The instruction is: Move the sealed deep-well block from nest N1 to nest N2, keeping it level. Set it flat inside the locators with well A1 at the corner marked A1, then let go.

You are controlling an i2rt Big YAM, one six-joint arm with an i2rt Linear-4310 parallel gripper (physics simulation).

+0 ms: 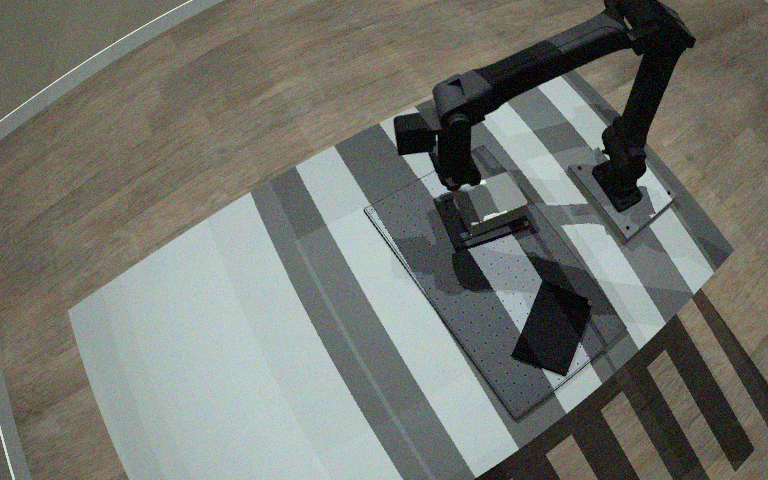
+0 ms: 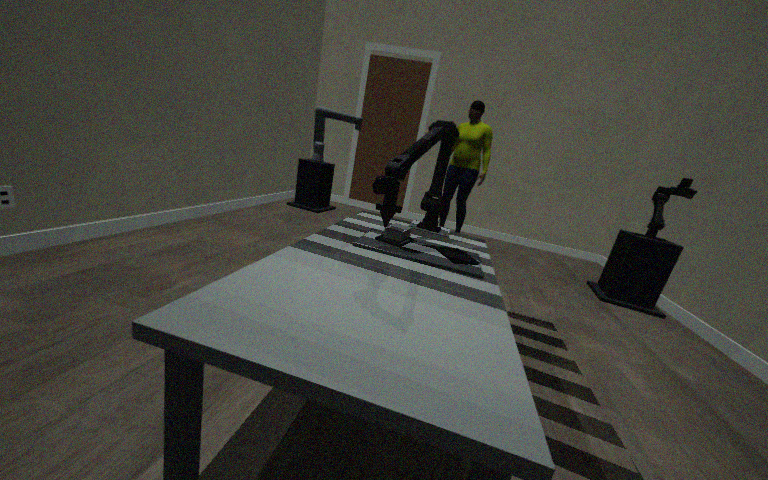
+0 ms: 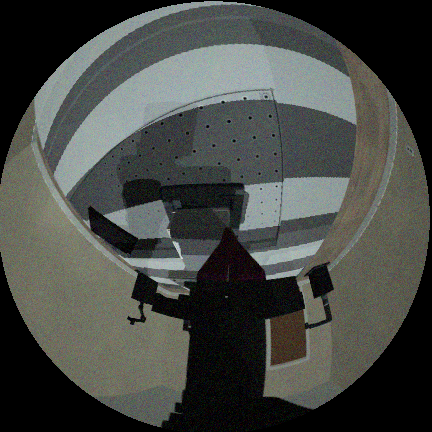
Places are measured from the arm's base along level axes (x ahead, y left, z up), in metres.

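Pixels of known places: gripper, fingertip midpoint: [image 1: 454, 189] [image 2: 385, 227] [image 3: 227, 230]; arm's base at its link origin: [image 1: 616, 186] [image 2: 428, 228].
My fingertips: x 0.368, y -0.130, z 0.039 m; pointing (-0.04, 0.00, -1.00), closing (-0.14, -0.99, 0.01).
Observation:
Ahead of a thing's pixels: the offset from my fingertips to its top centre. Level surfaces: height alone.
The sealed deep-well block {0.061 m back, 0.045 m left, 0.001 m up} [image 1: 500, 200] [image 2: 396, 233] [image 3: 196, 224] is a grey box sitting level in the dark nest N1 {0.044 m back, 0.042 m left, 0.041 m down} [image 1: 453, 230] [image 3: 201, 191] on the perforated board {0.020 m back, 0.169 m left, 0.058 m down} [image 1: 477, 316] [image 2: 425, 257] [image 3: 225, 137]. Nest N2 {0.051 m back, 0.325 m left, 0.041 m down} [image 1: 554, 329] [image 2: 455, 255] [image 3: 108, 231] is a dark empty rectangle further along the board. My gripper [image 1: 460, 186] [image 2: 387, 221] [image 3: 227, 230] is shut on nothing. It points down and hovers just above the block's edge, with its fingertips together. I cannot make out the A1 mark.
The board lies at the far end of a long table {0.071 m down} [image 1: 215, 333] [image 2: 334, 310] striped with shadows. My arm's base [image 1: 613, 181] [image 2: 431, 216] stands beside the board. A person in yellow [image 2: 473, 143], a door [image 2: 389, 129] and a second arm on a pedestal [image 2: 314, 183] are behind.

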